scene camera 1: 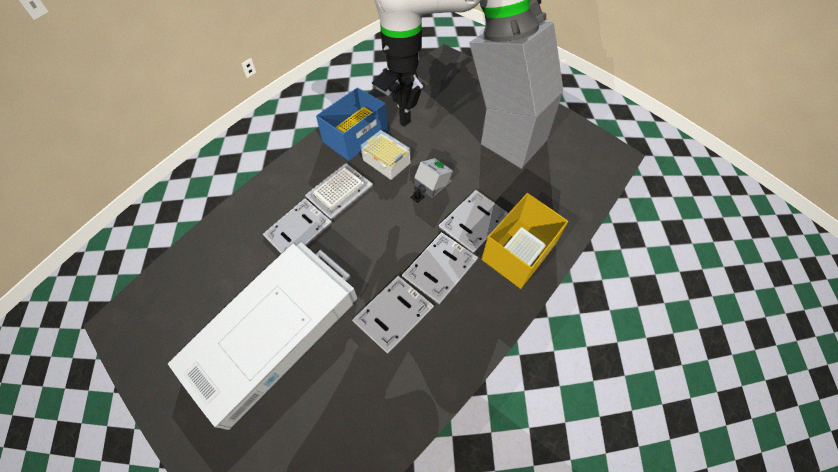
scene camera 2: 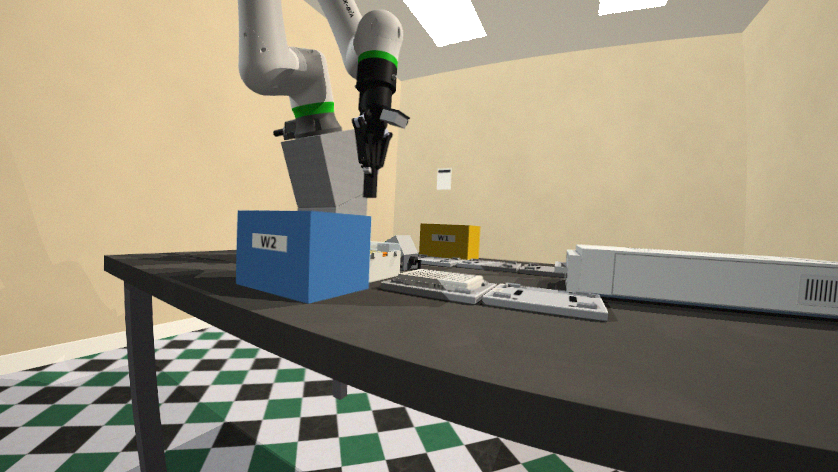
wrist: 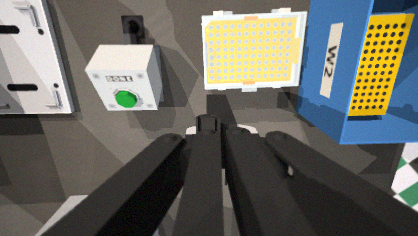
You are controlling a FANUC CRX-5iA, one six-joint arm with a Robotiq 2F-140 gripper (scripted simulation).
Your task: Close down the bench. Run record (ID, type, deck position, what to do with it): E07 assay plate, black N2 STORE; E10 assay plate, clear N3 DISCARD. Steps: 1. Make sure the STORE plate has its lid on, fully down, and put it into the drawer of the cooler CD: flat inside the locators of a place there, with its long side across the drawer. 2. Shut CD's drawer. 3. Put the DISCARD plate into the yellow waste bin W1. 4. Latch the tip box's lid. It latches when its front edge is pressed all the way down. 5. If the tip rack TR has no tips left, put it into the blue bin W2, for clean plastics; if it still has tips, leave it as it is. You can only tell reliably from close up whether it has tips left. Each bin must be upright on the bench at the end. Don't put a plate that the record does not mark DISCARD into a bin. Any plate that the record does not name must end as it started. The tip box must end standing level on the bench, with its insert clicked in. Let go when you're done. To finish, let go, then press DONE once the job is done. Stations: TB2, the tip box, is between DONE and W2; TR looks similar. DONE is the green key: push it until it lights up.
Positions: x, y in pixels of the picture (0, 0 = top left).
Scene:
My gripper shows in scene camera 1 (405, 123), in scene camera 2 and in the wrist view. A cooler CD shows in scene camera 1 (259, 336) and in scene camera 2 (740, 282); in the wrist view it is out of frame. A white plate shows in scene camera 1 and in scene camera 2; in the wrist view it is out of frame. One and the same spot on my gripper: (scene camera 2: 371, 163) is (wrist: 251, 133). One and the same spot on the white plate: (scene camera 1: 334, 195) is (scene camera 2: 459, 276).

